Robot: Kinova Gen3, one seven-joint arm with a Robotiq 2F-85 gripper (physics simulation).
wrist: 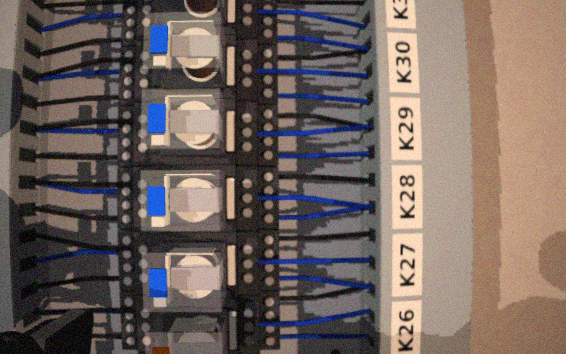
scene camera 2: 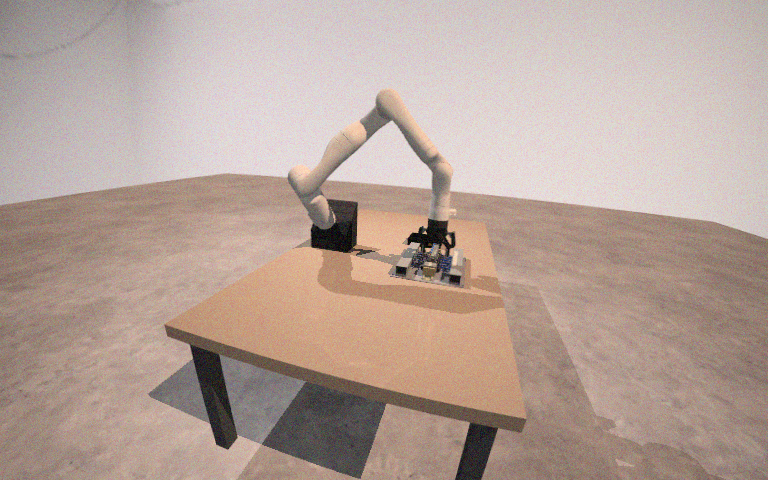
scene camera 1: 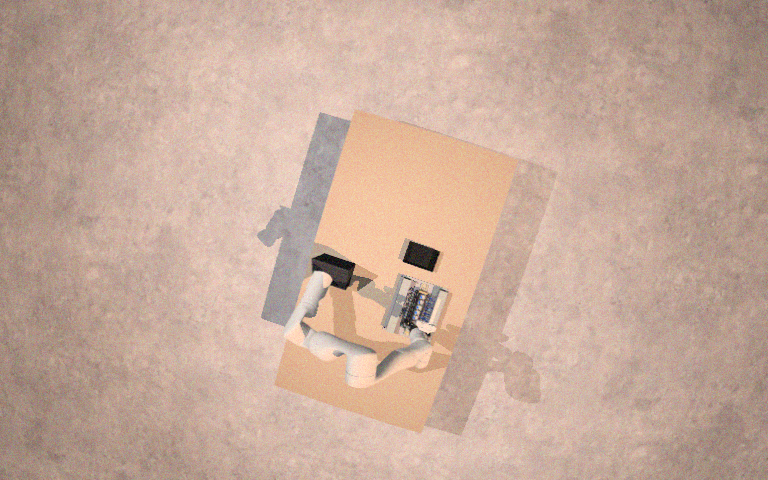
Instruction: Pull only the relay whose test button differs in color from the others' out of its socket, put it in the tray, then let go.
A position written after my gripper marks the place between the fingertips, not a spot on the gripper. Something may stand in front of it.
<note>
I see my gripper (scene camera 2: pixel 434 255), a relay (wrist: pixel 171 200), a relay (wrist: pixel 178 276) and a relay (wrist: pixel 174 122).
</note>
